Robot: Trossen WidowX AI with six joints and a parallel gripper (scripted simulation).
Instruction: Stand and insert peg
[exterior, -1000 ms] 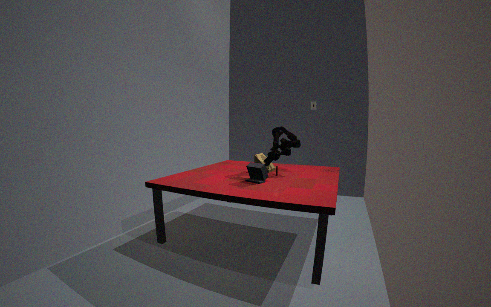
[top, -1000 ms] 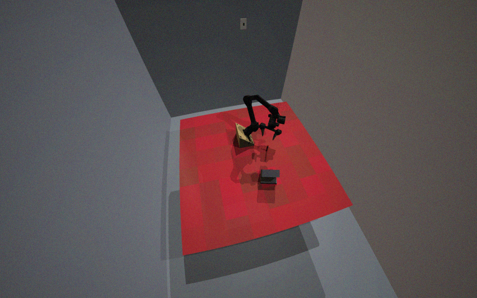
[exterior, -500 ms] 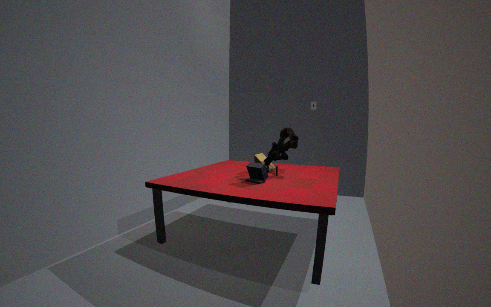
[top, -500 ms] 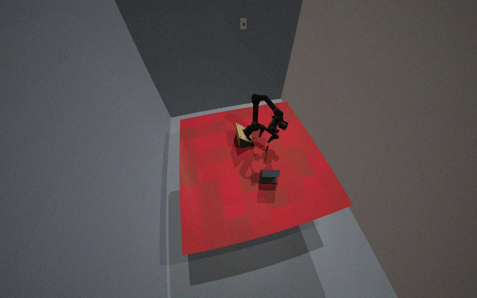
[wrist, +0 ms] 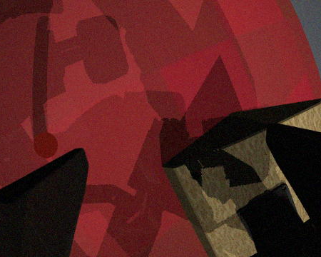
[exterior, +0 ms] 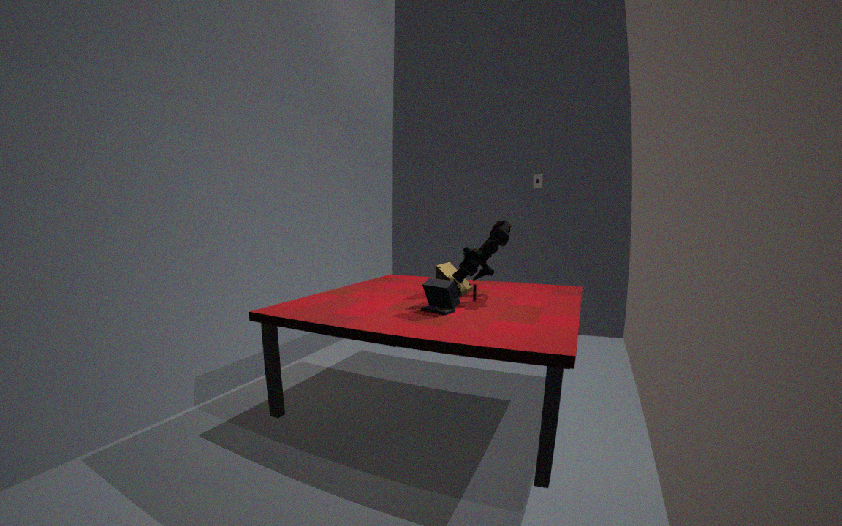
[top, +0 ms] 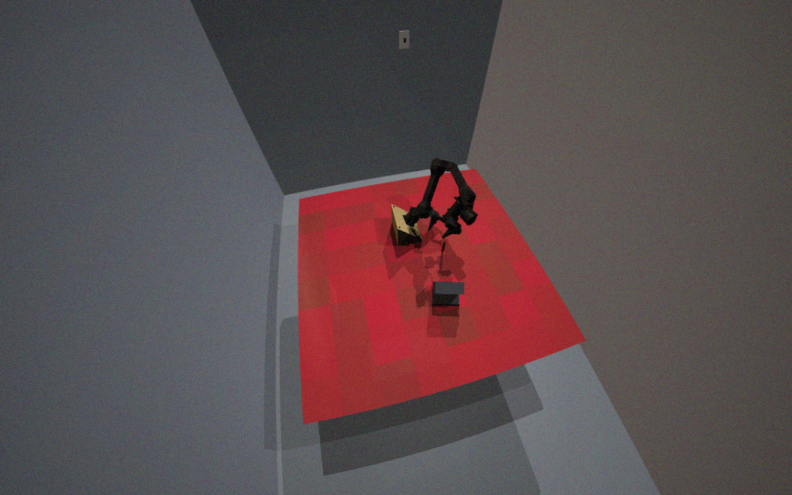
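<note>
My gripper tip is 30 mm short of the red peg, 50 mm to the right of it and 60 mm above it. Also, from my gripper tip: grey sloped panel 280 mm ahead, 50 mm to the right, 50 mm below.
</note>
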